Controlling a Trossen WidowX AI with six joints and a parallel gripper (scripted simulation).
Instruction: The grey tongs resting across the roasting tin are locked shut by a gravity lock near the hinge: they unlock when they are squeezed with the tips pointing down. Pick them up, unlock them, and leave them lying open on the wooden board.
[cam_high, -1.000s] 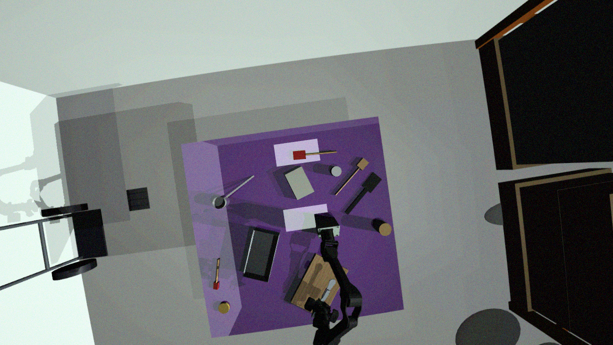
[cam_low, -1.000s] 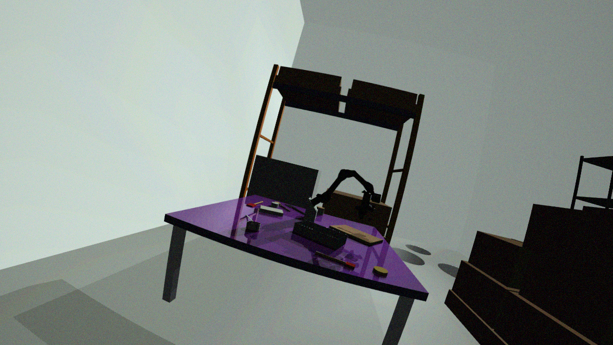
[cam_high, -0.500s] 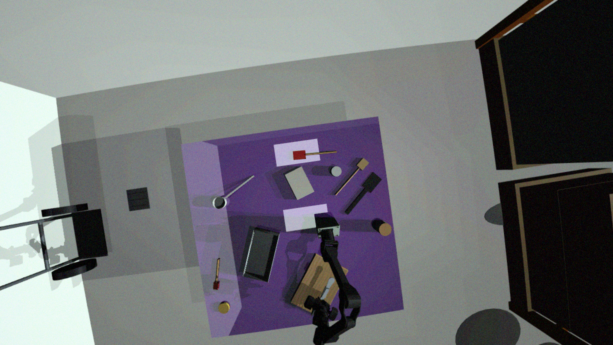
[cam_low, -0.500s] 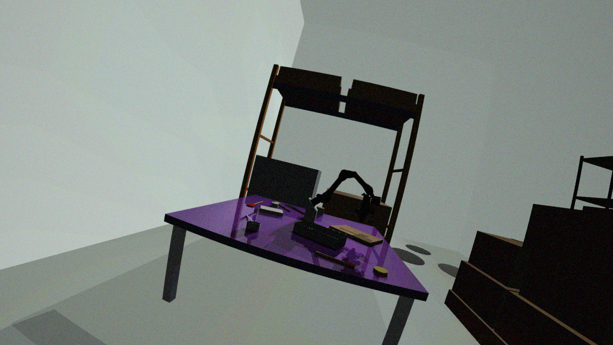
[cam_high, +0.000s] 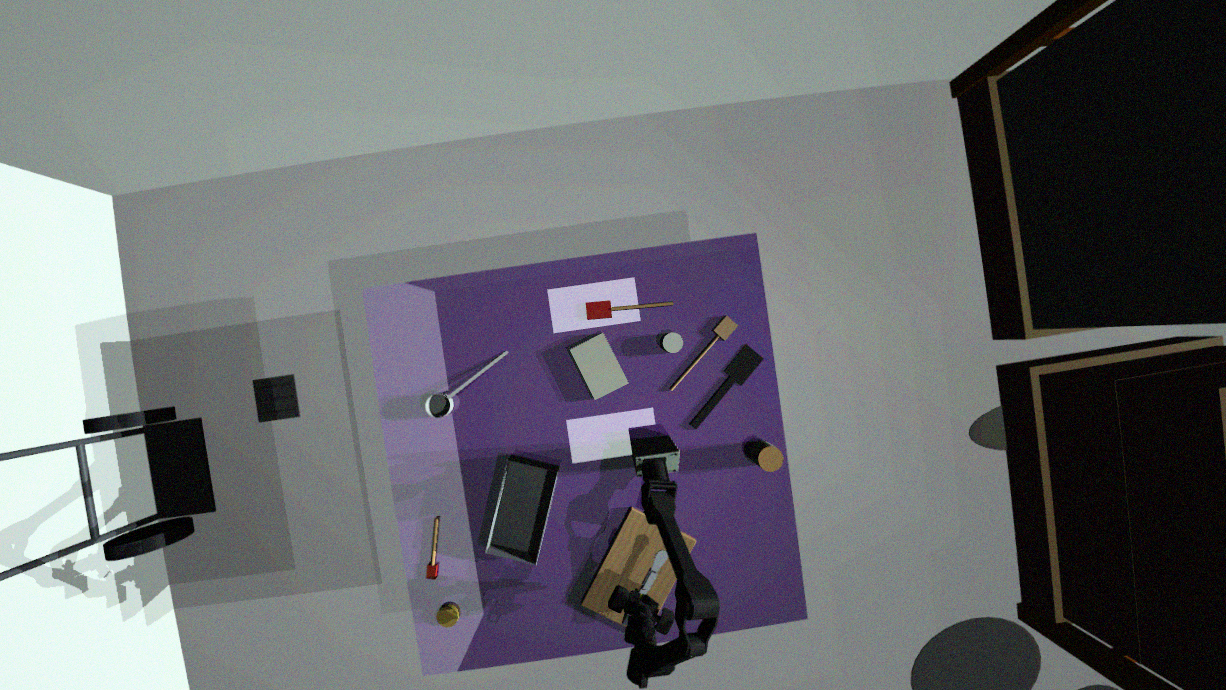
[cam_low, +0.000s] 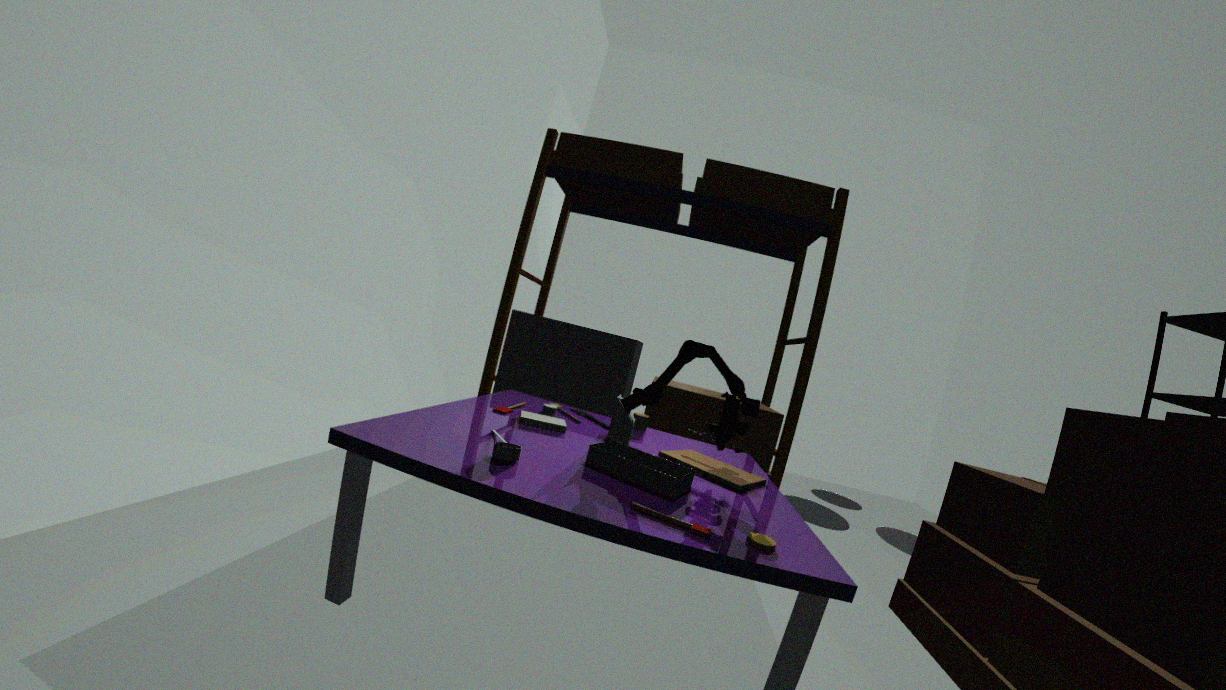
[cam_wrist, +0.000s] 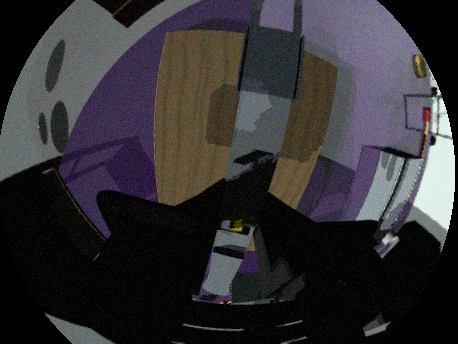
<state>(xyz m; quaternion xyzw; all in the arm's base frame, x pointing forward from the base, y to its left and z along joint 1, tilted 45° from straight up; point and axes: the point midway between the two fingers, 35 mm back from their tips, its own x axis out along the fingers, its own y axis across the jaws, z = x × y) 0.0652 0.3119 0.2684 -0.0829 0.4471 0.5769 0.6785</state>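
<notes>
Now: the wooden board 10 mm behind my gripper tip, 10 mm to the right of it and 70 mm below it. Round my gripper tip: yellow lock piece: 30 mm above; then tan-topped cylinder: 440 mm behind, 370 mm to the right, 50 mm below; then dark roasting tin: 350 mm ahead, 260 mm to the right, 50 mm below.
</notes>
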